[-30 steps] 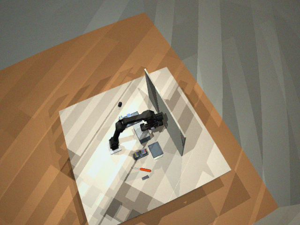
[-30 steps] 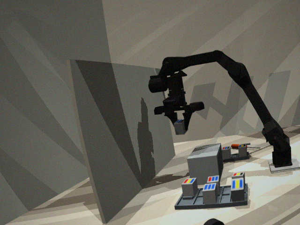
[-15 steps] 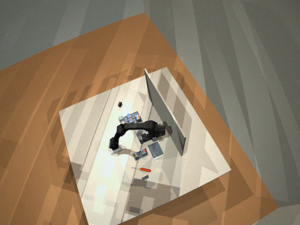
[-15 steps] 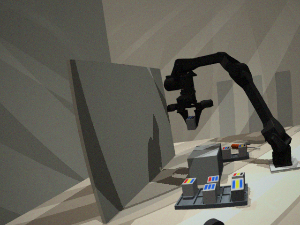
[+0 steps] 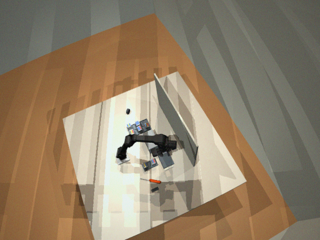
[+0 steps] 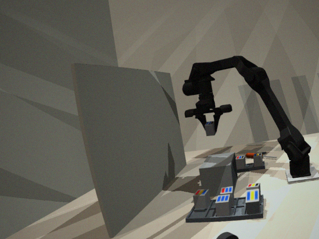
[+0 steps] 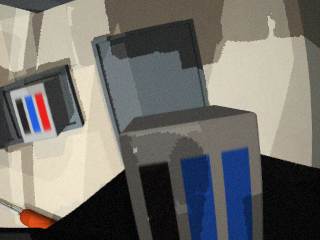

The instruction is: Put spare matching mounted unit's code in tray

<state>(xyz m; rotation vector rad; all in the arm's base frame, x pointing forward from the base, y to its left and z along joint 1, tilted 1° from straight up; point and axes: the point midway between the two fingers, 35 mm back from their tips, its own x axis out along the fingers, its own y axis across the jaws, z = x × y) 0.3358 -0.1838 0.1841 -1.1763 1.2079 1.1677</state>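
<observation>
Now: gripper tip 160 mm above the blue-grey tray. Round my gripper tip: grey mounted unit: 200 mm to the left, 120 mm below, 50 mm behind; tall grey panel: 200 mm to the left, 180 mm ahead, 60 mm above; rack: 160 mm below, 140 mm behind, 10 mm to the left.
</observation>
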